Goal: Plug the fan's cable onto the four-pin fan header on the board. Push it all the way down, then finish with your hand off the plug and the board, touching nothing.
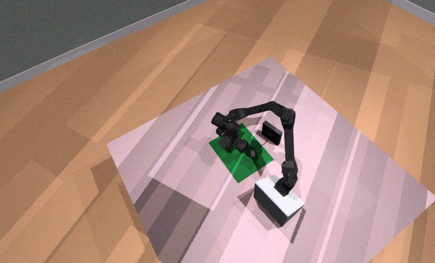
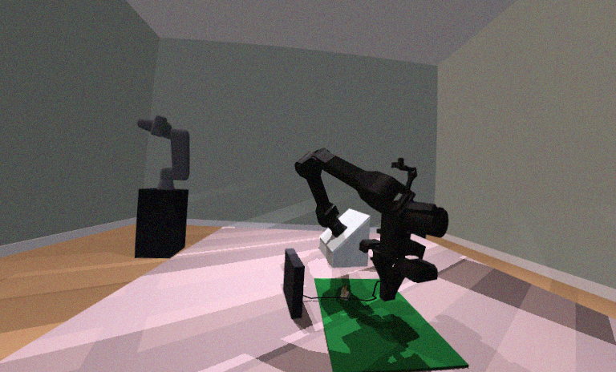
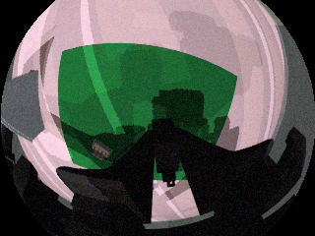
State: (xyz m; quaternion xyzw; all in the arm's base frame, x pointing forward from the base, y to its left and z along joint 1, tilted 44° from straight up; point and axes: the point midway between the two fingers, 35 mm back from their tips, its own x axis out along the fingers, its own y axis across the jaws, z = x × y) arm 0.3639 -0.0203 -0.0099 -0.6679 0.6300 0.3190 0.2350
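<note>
Right now the four-pin header is 90 mm behind my gripper tip, 70 mm to the right of it and 60 mm below it. From my gripper tip the other things lie so: green board (30 mm behind, 30 mm to the right, 80 mm below); black plug (10 mm to the right, 10 mm above); black fan (90 mm behind, 210 mm to the right).
</note>
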